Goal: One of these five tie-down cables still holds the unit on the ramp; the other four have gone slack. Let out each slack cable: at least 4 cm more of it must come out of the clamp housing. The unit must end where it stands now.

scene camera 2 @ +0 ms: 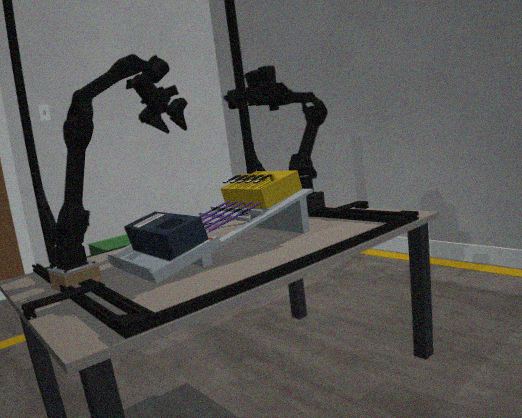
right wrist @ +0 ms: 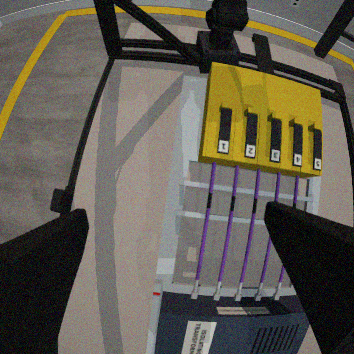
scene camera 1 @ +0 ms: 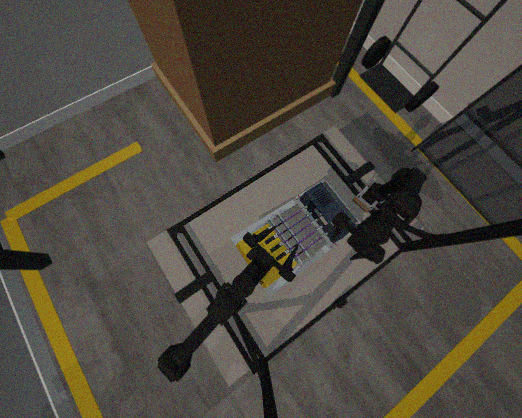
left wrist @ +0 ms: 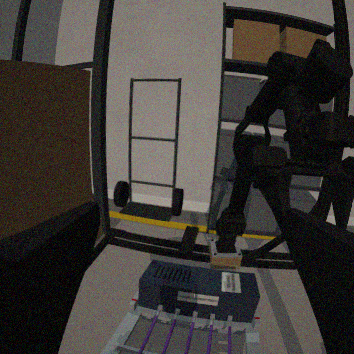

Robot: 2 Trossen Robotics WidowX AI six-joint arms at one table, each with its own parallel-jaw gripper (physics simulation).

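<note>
The yellow clamp housing point(scene camera 1: 243, 249) point(scene camera 2: 282, 187) point(right wrist: 265, 85) sits high on the grey ramp point(scene camera 2: 150, 273) point(right wrist: 191, 110). Its black levers, numbered 1 to 5, lie along its top. Purple cables point(left wrist: 190, 336) point(right wrist: 202, 240) run from it to the dark blue unit point(scene camera 1: 327, 200) point(scene camera 2: 170, 235) point(left wrist: 200, 286) lower on the ramp. Black marks show on cables 1 to 3 in the right wrist view; a finger partly hides 4 and 5. Which are slack I cannot tell. My left gripper point(scene camera 1: 285, 238) point(scene camera 2: 227, 98) is open above the housing. My right gripper point(scene camera 2: 177, 130) point(right wrist: 177, 216) is open above the unit.
A black rail frame edges the table point(scene camera 2: 225, 272) point(right wrist: 140, 225). A green object point(scene camera 2: 107, 244) lies beyond the unit. A brown cabinet point(scene camera 1: 270, 65) and a hand truck point(left wrist: 131, 135) stand beyond the table. Black upright posts rise near the arms.
</note>
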